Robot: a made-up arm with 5 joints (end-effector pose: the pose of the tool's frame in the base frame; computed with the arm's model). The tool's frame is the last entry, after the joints.
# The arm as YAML. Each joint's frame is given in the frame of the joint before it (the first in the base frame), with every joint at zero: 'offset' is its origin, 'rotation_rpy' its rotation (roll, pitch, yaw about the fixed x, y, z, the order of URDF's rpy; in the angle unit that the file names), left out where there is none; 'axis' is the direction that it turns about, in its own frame. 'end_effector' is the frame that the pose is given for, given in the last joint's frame.
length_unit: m
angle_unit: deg
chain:
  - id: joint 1
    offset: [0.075, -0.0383, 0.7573]
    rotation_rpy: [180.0, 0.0, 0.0]
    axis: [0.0, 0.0, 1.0]
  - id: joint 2
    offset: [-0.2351, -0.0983, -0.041]
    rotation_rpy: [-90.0, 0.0, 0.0]
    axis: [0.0, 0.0, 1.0]
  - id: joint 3
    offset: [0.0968, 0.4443, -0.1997]
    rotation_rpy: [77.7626, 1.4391, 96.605]
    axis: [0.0, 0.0, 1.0]
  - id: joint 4
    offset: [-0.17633, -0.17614, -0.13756]
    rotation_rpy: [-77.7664, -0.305, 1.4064]
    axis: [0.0, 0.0, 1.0]
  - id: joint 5
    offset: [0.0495, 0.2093, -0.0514]
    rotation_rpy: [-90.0, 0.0, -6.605]
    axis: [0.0, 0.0, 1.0]
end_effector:
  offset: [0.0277, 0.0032, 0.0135]
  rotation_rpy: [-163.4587, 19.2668, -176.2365]
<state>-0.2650 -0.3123 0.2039 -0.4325 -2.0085</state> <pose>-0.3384 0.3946 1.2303 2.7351 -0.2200 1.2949</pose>
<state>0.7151 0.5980 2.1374 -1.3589 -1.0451</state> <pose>-0.2746 0.4989 1.2295 1.2447 -0.1498 2.3241</pose>
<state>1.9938 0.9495 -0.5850 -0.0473 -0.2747</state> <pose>0.7240 0.2711 0.7643 0.1221 0.4147 -2.4007</pose>
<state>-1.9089 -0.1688 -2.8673 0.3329 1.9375</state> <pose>0.1069 -0.5303 1.3948 2.1007 0.2570 2.8351</pose>
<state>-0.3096 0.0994 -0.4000 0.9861 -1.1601</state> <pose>-0.4238 0.2061 0.8272 0.5658 0.2703 1.2107</pose>
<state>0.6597 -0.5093 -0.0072 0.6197 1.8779</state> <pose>0.1702 0.6088 0.9962 -1.3026 -0.3934 -1.9077</pose>
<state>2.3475 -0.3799 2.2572 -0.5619 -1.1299</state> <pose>0.4311 -0.0491 1.3820 -2.0482 -1.5234 -2.9144</pose>
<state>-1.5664 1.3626 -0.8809 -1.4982 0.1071</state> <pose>-0.4266 -0.5322 0.9248 -1.1110 1.2585 -0.6274</pose>
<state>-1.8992 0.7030 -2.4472 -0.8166 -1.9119</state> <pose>0.0315 -0.6351 0.9141 0.7297 0.3547 0.7781</pose>
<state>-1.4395 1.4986 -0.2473 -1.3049 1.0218</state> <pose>-0.5816 -0.6112 0.8341 -0.9665 0.4035 0.0628</pose>
